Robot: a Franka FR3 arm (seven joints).
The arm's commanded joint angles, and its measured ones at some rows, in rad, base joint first. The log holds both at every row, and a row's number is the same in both.
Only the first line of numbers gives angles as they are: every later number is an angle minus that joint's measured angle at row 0.
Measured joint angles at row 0:
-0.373 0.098 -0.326 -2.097 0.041 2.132 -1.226
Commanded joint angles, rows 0 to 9:
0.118 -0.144 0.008 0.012 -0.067 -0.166 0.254
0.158 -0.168 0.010 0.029 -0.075 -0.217 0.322
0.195 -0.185 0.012 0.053 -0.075 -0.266 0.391
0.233 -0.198 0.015 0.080 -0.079 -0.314 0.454
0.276 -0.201 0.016 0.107 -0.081 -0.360 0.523
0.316 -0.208 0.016 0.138 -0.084 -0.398 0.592
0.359 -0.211 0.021 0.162 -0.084 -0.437 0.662
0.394 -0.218 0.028 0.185 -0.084 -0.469 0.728
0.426 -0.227 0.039 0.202 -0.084 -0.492 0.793
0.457 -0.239 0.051 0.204 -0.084 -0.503 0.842
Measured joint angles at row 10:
0.375 -0.224 0.035 0.160 -0.067 -0.434 0.691
